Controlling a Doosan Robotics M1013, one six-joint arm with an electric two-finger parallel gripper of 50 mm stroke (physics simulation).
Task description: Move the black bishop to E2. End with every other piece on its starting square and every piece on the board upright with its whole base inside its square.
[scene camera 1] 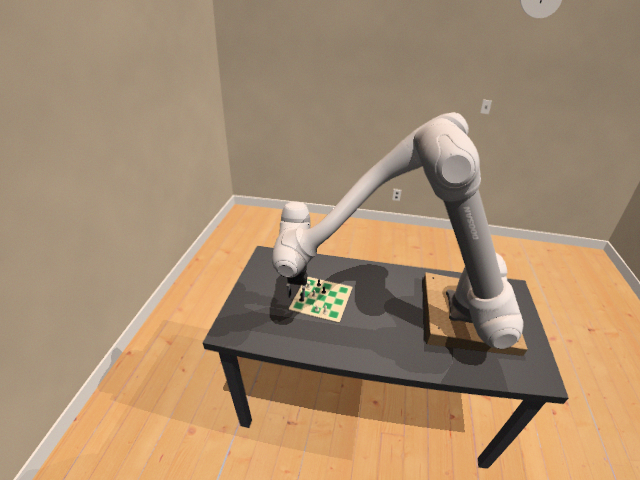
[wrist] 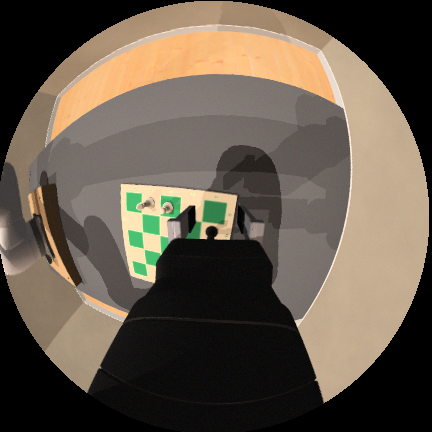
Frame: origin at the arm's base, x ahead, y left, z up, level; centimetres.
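Seen in the pictures: gripper, between the fingertips: [scene camera 1: 296, 297] [wrist: 216, 213]; arm's base, origin of its link: [scene camera 1: 468, 308] [wrist: 42, 233].
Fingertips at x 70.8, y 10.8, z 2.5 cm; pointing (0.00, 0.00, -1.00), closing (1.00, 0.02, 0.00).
Pixels of each thing's top centre, then the offset from my fingertips to it. "spot": a spot on its surface instead.
- small black piece, centre of its top: [wrist: 209, 242] [scene camera 1: 301, 292] dx -0.8, dy -4.8, dz -1.8 cm
- board, centre of its top: [wrist: 168, 245] [scene camera 1: 321, 297] dx -8.8, dy -8.2, dz -6.2 cm
- cream square E2, a spot on its surface: [wrist: 199, 211] spot: dx -2.8, dy -1.3, dz -6.2 cm
- E4, centre of its top: [wrist: 136, 207] [scene camera 1: 325, 305] dx -12.1, dy +0.1, dz -1.8 cm
- E3, centre of its top: [wrist: 160, 211] [scene camera 1: 317, 304] dx -8.4, dy -0.6, dz -3.0 cm
A small black piece [scene camera 1: 301, 297] [wrist: 212, 231] with a round head stands on D1; it is too small to tell surely that it is the bishop. My gripper [scene camera 1: 296, 291] [wrist: 216, 213] is open and empty, pointing down low above the board's E1–D1 corner. In the wrist view the piece's head shows between and slightly below the fingers, and the gripper body hides its lower part. The board [scene camera 1: 344, 303] [wrist: 126, 225] lies flat. The cream square E2 [wrist: 199, 211] is partly hidden by the left finger; its visible part is bare.
White pieces stand on E4 [scene camera 1: 325, 310] [wrist: 146, 204] and E3 [scene camera 1: 316, 308] [wrist: 167, 207]. Two more black pieces [scene camera 1: 318, 282] [scene camera 1: 324, 290] and two white pieces [scene camera 1: 308, 284] [scene camera 1: 313, 293] stand close together; the gripper body hides them in the wrist view.
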